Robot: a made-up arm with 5 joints.
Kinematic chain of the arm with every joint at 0, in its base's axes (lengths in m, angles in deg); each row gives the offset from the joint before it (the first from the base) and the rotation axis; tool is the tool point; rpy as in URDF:
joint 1: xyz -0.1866 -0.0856 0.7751 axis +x
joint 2: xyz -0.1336 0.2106 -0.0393 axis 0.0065 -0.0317 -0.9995
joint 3: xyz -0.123 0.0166 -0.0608 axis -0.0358 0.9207 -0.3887
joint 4: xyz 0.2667 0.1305 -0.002 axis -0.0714 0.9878 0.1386
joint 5: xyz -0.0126 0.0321 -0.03 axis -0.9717 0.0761 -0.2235
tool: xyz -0.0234 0.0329 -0.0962 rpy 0 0 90
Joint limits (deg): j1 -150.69..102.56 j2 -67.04..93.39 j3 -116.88..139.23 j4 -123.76..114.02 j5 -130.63..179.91
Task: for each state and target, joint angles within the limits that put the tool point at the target. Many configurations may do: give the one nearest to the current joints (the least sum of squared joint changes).
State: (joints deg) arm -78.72 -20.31 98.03 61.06 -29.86
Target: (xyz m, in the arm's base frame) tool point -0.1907 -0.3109 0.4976
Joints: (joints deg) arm -91.51 31.14 60.52 105.93 -18.56
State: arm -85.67 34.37 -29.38 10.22 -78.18
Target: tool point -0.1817 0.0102 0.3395
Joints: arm -77.29 25.35 -20.21 13.99 -114.90
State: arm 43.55 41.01 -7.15 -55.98 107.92
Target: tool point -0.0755 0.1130 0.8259
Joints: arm 41.76 42.84 -16.69 -71.46 82.85
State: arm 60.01 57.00 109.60 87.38 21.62
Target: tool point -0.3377 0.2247 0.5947
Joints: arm 21.64 42.93 90.62 108.68 49.64
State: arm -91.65 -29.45 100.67 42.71 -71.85
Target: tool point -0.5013 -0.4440 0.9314
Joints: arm -134.71 -67.04 117.22 60.02 -55.52
